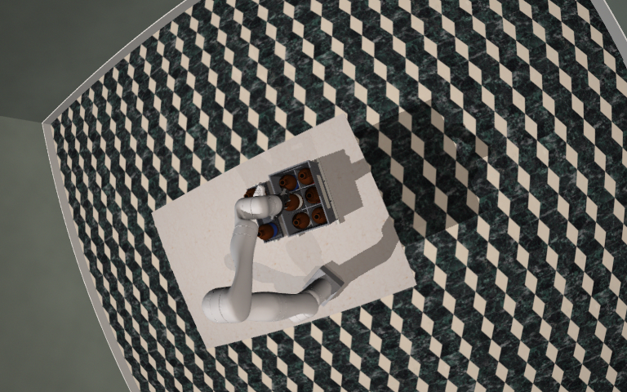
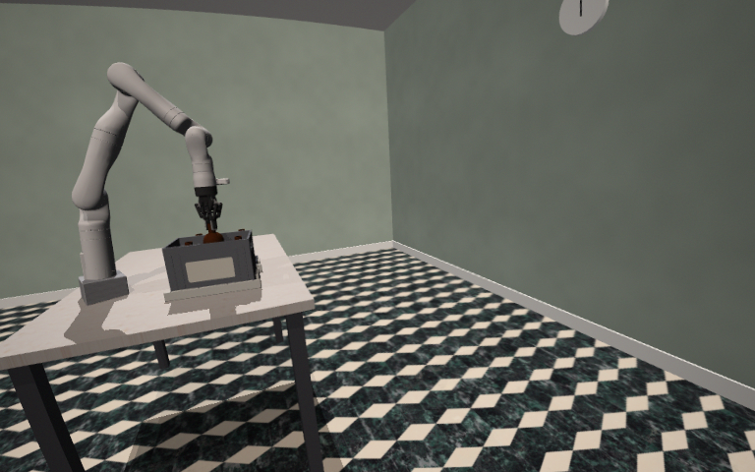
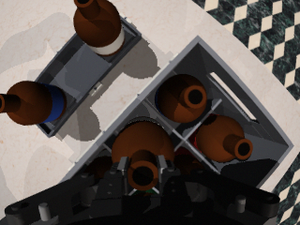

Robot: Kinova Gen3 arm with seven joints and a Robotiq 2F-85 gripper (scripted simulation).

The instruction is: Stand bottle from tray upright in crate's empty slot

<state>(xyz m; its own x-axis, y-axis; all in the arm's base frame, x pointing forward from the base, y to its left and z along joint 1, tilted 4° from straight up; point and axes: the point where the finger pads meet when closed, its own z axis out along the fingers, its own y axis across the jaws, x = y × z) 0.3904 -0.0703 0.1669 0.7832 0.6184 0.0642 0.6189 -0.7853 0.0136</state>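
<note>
My hand is 7 cm above the brown bottle. Also, from my hand: grey tray 20 cm below, 18 cm to the left, 2 cm ahead; grey crate 13 cm below, 4 cm to the right, 1 cm behind.
</note>
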